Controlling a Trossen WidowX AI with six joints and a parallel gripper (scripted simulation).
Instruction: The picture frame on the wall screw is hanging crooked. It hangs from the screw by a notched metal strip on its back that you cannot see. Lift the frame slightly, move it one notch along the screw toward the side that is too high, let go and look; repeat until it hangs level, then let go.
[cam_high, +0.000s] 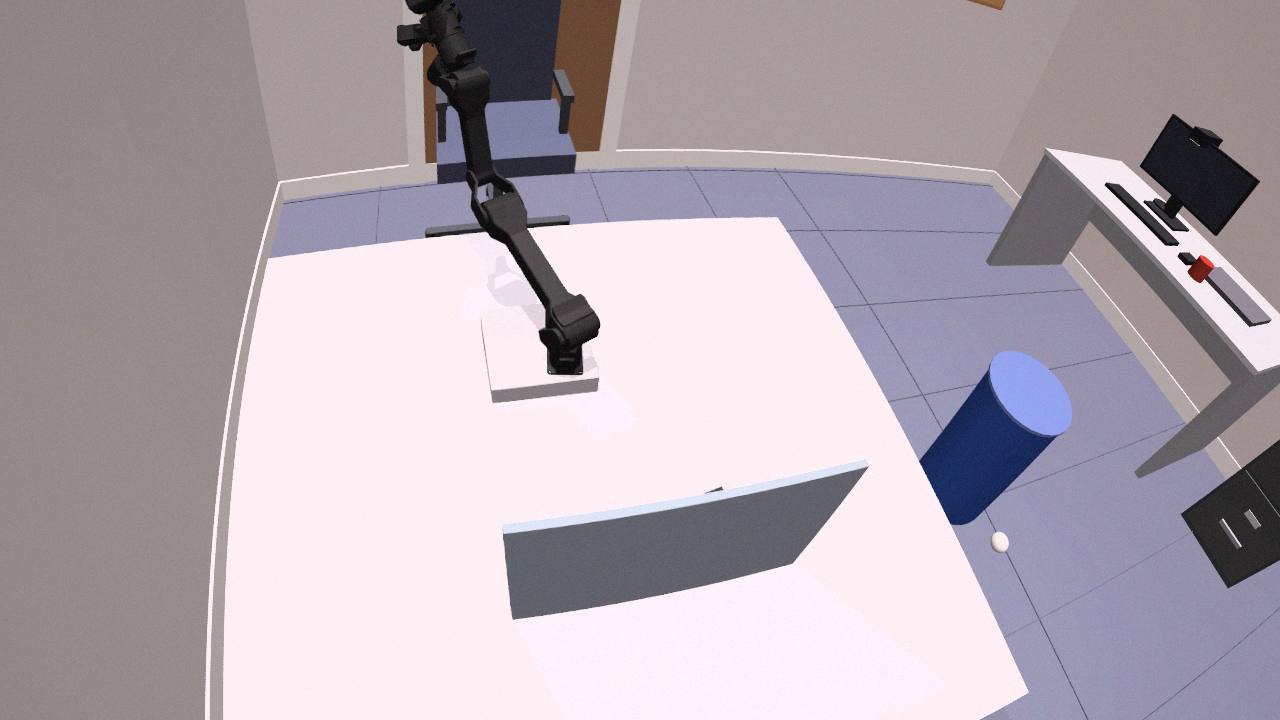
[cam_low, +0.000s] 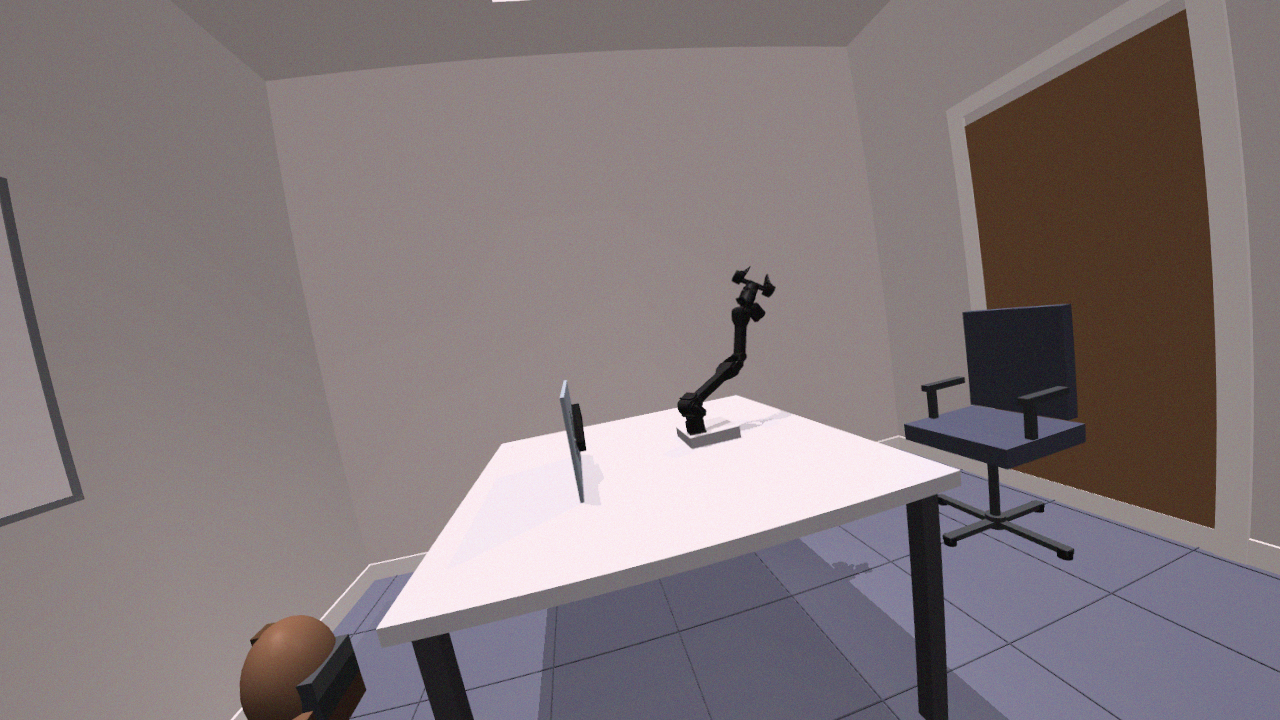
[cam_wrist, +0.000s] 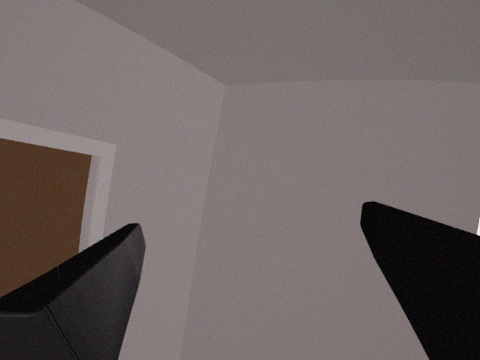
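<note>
Now: gripper tip 85 cm short of the picture frame, 47 cm above it and 45 cm to the right of it. Also, from my gripper tip: wall panel: 86 cm ahead, 48 cm below, 45 cm to the left.
</note>
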